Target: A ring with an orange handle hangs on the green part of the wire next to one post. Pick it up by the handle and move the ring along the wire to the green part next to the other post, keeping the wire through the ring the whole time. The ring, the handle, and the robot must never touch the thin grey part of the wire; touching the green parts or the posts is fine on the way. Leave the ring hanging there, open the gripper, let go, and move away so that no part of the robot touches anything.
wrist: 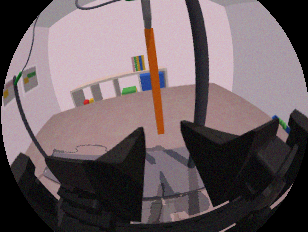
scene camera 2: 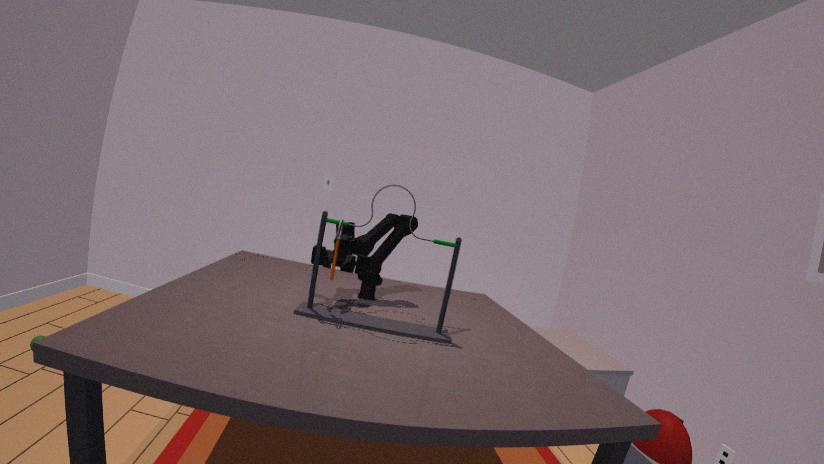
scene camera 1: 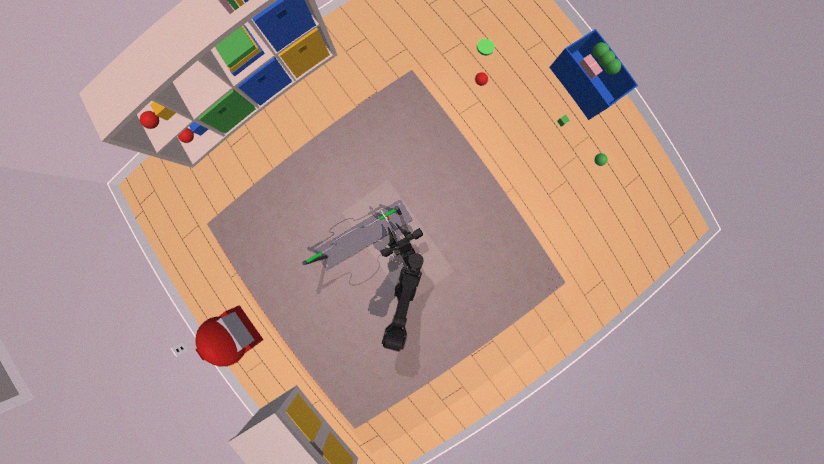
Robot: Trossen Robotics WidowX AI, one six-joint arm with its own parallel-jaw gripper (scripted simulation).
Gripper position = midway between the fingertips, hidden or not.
Observation:
In view: my gripper (scene camera 2: pixel 334 268).
My gripper also shows in the wrist view (wrist: pixel 162 128).

